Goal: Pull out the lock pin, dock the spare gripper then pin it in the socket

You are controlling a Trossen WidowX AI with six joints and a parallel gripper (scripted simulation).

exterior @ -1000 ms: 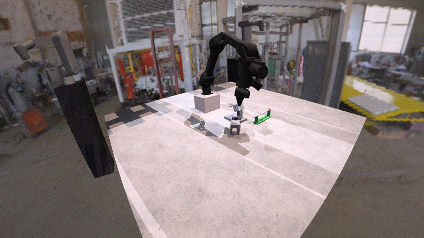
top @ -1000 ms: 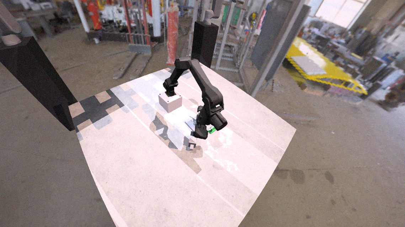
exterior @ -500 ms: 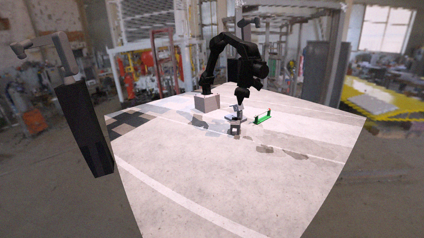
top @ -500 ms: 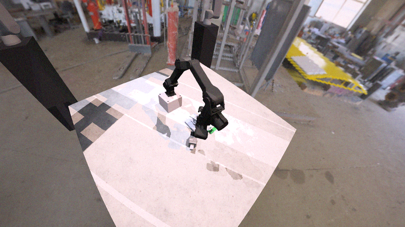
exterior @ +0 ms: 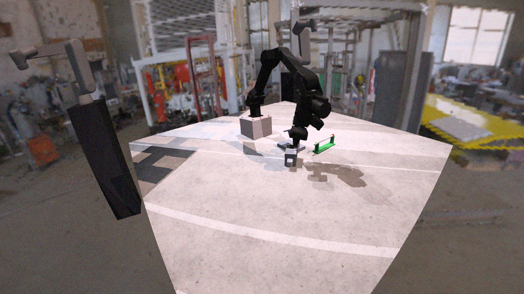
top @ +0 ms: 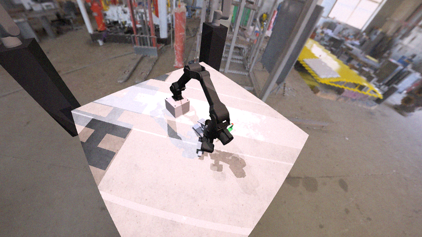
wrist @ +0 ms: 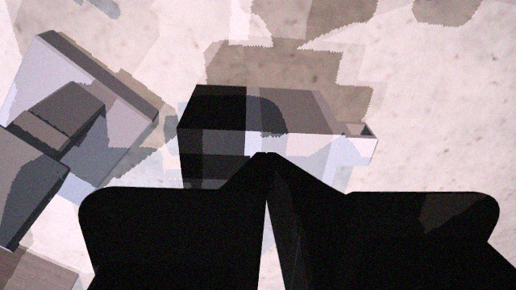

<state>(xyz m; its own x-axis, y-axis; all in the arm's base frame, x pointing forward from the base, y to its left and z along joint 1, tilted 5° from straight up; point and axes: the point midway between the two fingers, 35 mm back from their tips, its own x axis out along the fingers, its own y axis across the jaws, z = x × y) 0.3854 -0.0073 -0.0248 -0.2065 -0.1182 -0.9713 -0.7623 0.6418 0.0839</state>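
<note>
The spare gripper lies 2 cm to the right of my gripper tip and 4 cm below it. Also, from my gripper tip: socket: 11 cm behind, 7 cm to the left, 2 cm below; then green stand: 3 cm behind, 19 cm to the left, 5 cm below.
</note>
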